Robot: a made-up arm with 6 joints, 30 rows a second.
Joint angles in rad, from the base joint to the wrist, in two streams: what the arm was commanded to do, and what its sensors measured. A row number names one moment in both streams.
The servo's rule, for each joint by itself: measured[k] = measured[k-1] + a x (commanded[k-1-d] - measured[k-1]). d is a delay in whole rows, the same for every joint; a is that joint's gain. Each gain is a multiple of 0.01, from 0.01 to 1. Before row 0 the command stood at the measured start. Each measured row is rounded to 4 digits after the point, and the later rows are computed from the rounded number. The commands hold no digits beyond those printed.
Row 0, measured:
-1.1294 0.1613 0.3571 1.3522 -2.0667 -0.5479
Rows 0 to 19, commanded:
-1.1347 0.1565 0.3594 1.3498 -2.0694 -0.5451
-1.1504 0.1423 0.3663 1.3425 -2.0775 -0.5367
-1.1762 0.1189 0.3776 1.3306 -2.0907 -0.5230
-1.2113 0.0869 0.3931 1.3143 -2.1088 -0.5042
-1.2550 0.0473 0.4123 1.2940 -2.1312 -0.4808
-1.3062 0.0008 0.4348 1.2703 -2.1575 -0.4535
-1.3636 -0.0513 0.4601 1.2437 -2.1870 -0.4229
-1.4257 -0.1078 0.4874 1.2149 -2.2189 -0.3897
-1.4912 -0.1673 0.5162 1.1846 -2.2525 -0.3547
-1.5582 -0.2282 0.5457 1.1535 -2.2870 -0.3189
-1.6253 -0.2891 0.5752 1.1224 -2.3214 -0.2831
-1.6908 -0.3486 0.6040 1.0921 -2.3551 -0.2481
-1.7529 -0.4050 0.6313 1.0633 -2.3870 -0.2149
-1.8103 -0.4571 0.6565 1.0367 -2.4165 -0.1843
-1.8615 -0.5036 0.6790 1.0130 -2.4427 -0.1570
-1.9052 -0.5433 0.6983 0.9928 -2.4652 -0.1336
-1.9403 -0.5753 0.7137 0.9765 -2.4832 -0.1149
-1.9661 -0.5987 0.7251 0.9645 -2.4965 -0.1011
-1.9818 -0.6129 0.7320 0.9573 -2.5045 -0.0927
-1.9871 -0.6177 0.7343 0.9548 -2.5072 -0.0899
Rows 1 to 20, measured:
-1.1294 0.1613 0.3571 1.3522 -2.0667 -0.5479
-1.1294 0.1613 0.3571 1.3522 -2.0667 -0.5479
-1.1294 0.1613 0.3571 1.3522 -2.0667 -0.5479
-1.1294 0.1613 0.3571 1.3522 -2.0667 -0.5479
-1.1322 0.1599 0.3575 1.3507 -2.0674 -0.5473
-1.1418 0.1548 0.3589 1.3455 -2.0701 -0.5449
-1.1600 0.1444 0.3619 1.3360 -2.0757 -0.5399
-1.1872 0.1277 0.3669 1.3221 -2.0846 -0.5317
-1.2231 0.1044 0.3742 1.3041 -2.0972 -0.5200
-1.2671 0.0744 0.3839 1.2825 -2.1135 -0.5047
-1.3182 0.0379 0.3961 1.2577 -2.1333 -0.4859
-1.3752 -0.0044 0.4107 1.2303 -2.1564 -0.4638
-1.4367 -0.0516 0.4276 1.2011 -2.1823 -0.4387
-1.5011 -0.1028 0.4465 1.1706 -2.2106 -0.4111
-1.5669 -0.1568 0.4671 1.1398 -2.2405 -0.3817
-1.6326 -0.2124 0.4890 1.1093 -2.2714 -0.3510
-1.6964 -0.2683 0.5118 1.0799 -2.3026 -0.3197
-1.7568 -0.3231 0.5350 1.0523 -2.3334 -0.2886
-1.8123 -0.3754 0.5580 1.0271 -2.3629 -0.2583
-1.8615 -0.4241 0.5804 1.0051 -2.3905 -0.2296
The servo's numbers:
d 4
a 0.53 0.29 0.16 0.64 0.27 0.23

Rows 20 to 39, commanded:
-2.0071 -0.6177 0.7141 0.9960 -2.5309 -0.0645
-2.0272 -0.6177 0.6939 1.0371 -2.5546 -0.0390
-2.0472 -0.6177 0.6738 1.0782 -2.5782 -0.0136
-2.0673 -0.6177 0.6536 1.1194 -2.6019 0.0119
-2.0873 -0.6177 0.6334 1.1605 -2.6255 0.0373
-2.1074 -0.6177 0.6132 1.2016 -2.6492 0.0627
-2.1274 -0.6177 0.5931 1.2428 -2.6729 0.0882
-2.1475 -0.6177 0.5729 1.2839 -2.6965 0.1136
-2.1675 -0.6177 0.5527 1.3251 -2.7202 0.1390
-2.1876 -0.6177 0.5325 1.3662 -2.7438 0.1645
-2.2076 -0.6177 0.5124 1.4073 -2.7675 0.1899
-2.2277 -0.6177 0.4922 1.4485 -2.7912 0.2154
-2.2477 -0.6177 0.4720 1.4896 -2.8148 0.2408
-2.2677 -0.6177 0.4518 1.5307 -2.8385 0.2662
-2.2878 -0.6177 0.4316 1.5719 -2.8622 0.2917
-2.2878 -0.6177 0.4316 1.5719 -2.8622 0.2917
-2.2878 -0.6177 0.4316 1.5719 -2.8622 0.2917
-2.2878 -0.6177 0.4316 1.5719 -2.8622 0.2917
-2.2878 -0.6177 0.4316 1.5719 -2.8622 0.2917
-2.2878 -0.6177 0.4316 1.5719 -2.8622 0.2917
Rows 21 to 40, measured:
-1.9033 -0.4679 0.6017 0.9868 -2.4155 -0.2032
-1.9366 -0.5058 0.6214 0.9725 -2.4374 -0.1797
-1.9606 -0.5369 0.6391 0.9628 -2.4555 -0.1597
-1.9746 -0.5603 0.6543 0.9577 -2.4695 -0.1436
-1.9918 -0.5769 0.6639 0.9822 -2.4861 -0.1254
-2.0106 -0.5887 0.6687 1.0173 -2.5046 -0.1055
-2.0300 -0.5971 0.6695 1.0563 -2.5245 -0.0844
-2.0498 -0.6031 0.6670 1.0967 -2.5454 -0.0623
-2.0697 -0.6073 0.6616 1.1375 -2.5670 -0.0394
-2.0897 -0.6103 0.6539 1.1785 -2.5892 -0.0159
-2.1097 -0.6124 0.6442 1.2197 -2.6118 0.0080
-2.1297 -0.6139 0.6328 1.2608 -2.6347 0.0323
-2.1497 -0.6150 0.6200 1.3020 -2.6578 0.0568
-2.1698 -0.6158 0.6060 1.3431 -2.6810 0.0816
-2.1898 -0.6164 0.5910 1.3842 -2.7044 0.1065
-2.2099 -0.6168 0.5752 1.4254 -2.7278 0.1315
-2.2299 -0.6171 0.5587 1.4665 -2.7513 0.1566
-2.2499 -0.6173 0.5416 1.5076 -2.7748 0.1818
-2.2700 -0.6174 0.5240 1.5488 -2.7984 0.2071
-2.2794 -0.6175 0.5092 1.5636 -2.8156 0.2266

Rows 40 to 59, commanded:
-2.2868 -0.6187 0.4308 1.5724 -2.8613 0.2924
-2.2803 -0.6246 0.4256 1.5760 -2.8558 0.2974
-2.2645 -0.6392 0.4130 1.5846 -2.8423 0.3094
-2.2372 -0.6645 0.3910 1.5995 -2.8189 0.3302
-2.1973 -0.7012 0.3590 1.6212 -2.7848 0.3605
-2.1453 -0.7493 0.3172 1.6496 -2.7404 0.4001
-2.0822 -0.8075 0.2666 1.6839 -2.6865 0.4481
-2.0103 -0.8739 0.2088 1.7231 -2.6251 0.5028
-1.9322 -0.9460 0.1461 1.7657 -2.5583 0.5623
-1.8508 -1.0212 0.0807 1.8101 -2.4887 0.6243
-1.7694 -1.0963 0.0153 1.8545 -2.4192 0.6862
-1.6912 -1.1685 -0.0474 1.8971 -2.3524 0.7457
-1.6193 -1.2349 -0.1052 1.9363 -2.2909 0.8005
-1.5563 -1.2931 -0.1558 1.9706 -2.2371 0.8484
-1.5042 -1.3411 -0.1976 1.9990 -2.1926 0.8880
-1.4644 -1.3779 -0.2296 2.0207 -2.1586 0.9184
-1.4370 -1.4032 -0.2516 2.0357 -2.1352 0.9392
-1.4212 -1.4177 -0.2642 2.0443 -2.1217 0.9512
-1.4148 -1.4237 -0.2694 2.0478 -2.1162 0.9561
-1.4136 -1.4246 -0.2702 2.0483 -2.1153 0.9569
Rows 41 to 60, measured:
-2.2839 -0.6176 0.4968 1.5689 -2.8282 0.2416
-2.2860 -0.6176 0.4864 1.5708 -2.8374 0.2531
-2.2870 -0.6176 0.4776 1.5715 -2.8441 0.2620
-2.2874 -0.6176 0.4702 1.5718 -2.8490 0.2688
-2.2871 -0.6179 0.4639 1.5722 -2.8523 0.2742
-2.2835 -0.6198 0.4578 1.5746 -2.8532 0.2795
-2.2734 -0.6254 0.4506 1.5810 -2.8503 0.2864
-2.2542 -0.6367 0.4411 1.5928 -2.8418 0.2965
-2.2240 -0.6554 0.4280 1.6110 -2.8264 0.3112
-2.1823 -0.6826 0.4103 1.6357 -2.8032 0.3316
-2.1292 -0.7188 0.3873 1.6665 -2.7717 0.3584
-2.0662 -0.7638 0.3587 1.7027 -2.7321 0.3916
-1.9952 -0.8166 0.3247 1.7430 -2.6852 0.4309
-1.9187 -0.8759 0.2857 1.7859 -2.6321 0.4754
-1.8396 -0.9398 0.2424 1.8298 -2.5746 0.5239
-1.7609 -1.0061 0.1960 1.8729 -2.5146 0.5749
-1.6859 -1.0725 0.1478 1.9135 -2.4542 0.6268
-1.6172 -1.1365 0.0992 1.9500 -2.3956 0.6778
-1.5573 -1.1958 0.0517 1.9814 -2.3408 0.7261
-1.5081 -1.2486 0.0067 2.0066 -2.2916 0.7703

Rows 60 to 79, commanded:
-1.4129 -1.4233 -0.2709 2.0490 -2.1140 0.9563
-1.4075 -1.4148 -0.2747 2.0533 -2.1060 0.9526
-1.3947 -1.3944 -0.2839 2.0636 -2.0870 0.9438
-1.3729 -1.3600 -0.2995 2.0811 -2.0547 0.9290
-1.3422 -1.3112 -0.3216 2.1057 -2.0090 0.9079
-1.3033 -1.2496 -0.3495 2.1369 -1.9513 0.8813
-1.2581 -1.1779 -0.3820 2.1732 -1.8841 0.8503
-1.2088 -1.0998 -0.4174 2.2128 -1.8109 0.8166
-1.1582 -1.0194 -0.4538 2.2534 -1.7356 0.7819
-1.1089 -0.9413 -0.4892 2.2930 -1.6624 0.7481
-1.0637 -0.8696 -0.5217 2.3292 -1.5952 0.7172
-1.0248 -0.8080 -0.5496 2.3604 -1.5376 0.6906
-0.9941 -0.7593 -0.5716 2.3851 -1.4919 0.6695
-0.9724 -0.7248 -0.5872 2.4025 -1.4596 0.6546
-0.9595 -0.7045 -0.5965 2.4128 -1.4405 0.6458
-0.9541 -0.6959 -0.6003 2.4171 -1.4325 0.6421
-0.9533 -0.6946 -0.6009 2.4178 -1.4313 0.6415
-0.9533 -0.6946 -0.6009 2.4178 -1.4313 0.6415
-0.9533 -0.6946 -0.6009 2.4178 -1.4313 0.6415
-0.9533 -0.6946 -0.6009 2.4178 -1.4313 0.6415
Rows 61 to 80, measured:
-1.4704 -1.2934 -0.0346 2.0252 -2.2494 0.8091
-1.4443 -1.3294 -0.0713 2.0374 -2.2149 0.8418
-1.4287 -1.3567 -0.1030 2.0441 -2.1883 0.8681
-1.4207 -1.3764 -0.1298 2.0468 -2.1686 0.8885
-1.4166 -1.3900 -0.1524 2.0482 -2.1539 0.9041
-1.4118 -1.3972 -0.1720 2.0515 -2.1410 0.9153
-1.4027 -1.3964 -0.1899 2.0592 -2.1264 0.9219
-1.3869 -1.3858 -0.2074 2.0732 -2.1070 0.9235
-1.3632 -1.3642 -0.2257 2.0940 -2.0805 0.9199
-1.3315 -1.3310 -0.2455 2.1215 -2.0456 0.9110
-1.2926 -1.2866 -0.2673 2.1546 -2.0020 0.8970
-1.2482 -1.2324 -0.2913 2.1918 -1.9504 0.8785
-1.2005 -1.1706 -0.3173 2.2312 -1.8924 0.8563
-1.1520 -1.1041 -0.3448 2.2708 -1.8303 0.8314
-1.1052 -1.0361 -0.3731 2.3082 -1.7668 0.8051
-1.0626 -0.9700 -0.4013 2.3416 -1.7049 0.7788
-1.0263 -0.9089 -0.4285 2.3694 -1.6474 0.7537
-0.9977 -0.8555 -0.4539 2.3906 -1.5967 0.7309
-0.9775 -0.8117 -0.4767 2.4048 -1.5545 0.7113
-0.9651 -0.7781 -0.4965 2.4127 -1.5216 0.6954

